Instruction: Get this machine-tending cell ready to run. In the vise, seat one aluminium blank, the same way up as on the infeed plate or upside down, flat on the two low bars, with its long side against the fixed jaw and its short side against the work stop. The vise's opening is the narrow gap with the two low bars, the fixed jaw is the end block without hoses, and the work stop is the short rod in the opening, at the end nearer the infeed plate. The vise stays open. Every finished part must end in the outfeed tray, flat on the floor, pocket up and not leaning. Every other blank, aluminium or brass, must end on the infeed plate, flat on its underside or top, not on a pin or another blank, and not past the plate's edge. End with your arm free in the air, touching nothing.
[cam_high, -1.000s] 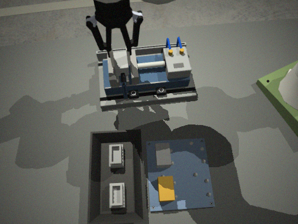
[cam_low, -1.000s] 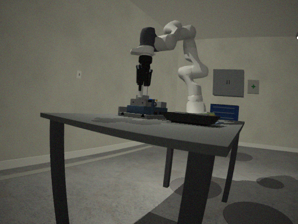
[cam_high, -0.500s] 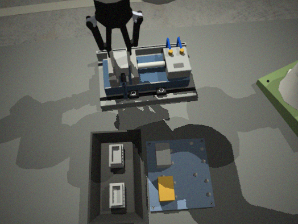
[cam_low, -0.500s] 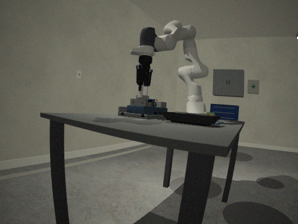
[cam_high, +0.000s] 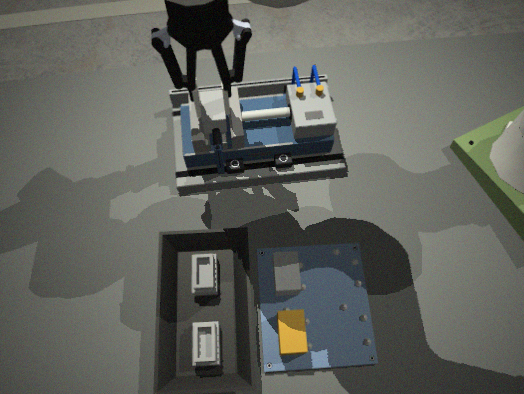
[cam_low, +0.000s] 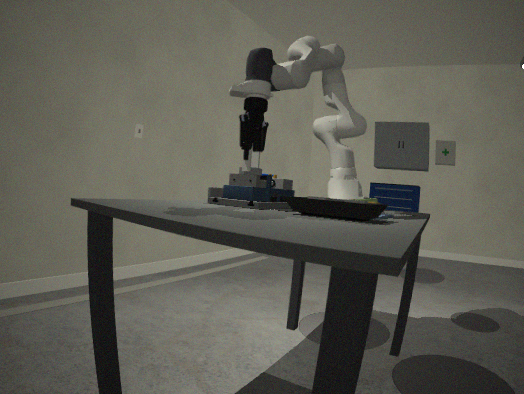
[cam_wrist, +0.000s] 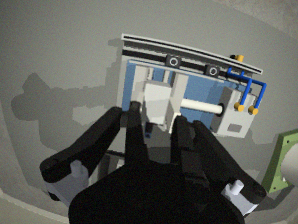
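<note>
The fixed jaw lies 6 cm below my hand and 3 cm ahead of it. Also, from my hand: work stop 5 cm to the left, 5 cm below; then moving jaw 6 cm below, 4 cm behind; then vise 10 cm below, 7 cm behind.
</note>
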